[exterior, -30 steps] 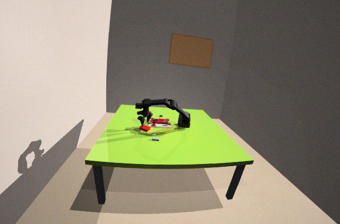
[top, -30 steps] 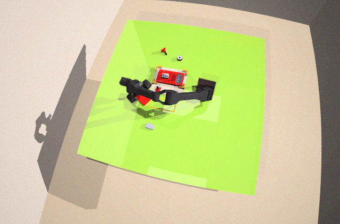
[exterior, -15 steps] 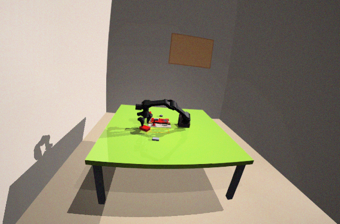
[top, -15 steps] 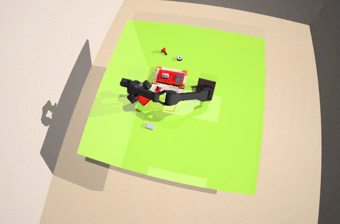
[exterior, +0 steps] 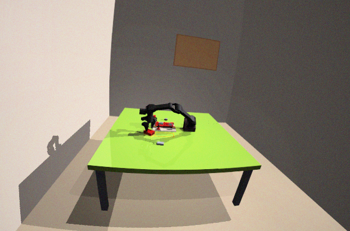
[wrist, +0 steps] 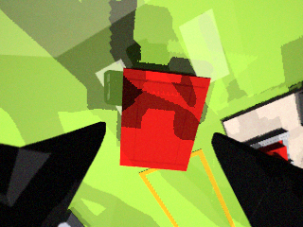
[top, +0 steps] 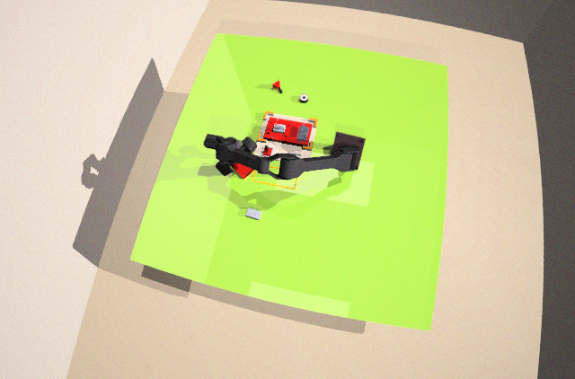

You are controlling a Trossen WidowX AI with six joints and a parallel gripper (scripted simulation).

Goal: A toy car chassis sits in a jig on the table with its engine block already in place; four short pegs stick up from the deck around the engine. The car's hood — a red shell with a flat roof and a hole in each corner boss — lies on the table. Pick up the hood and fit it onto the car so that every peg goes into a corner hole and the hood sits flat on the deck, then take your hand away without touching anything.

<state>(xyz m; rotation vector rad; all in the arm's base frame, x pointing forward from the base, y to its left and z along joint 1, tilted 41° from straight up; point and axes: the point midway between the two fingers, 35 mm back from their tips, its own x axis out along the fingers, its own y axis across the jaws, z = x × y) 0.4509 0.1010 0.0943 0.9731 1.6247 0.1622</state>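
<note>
Right now my gripper tip is 20 mm above the red hood. Round my gripper tip: wheel: 180 mm behind, 400 mm to the right, 30 mm below.
</note>
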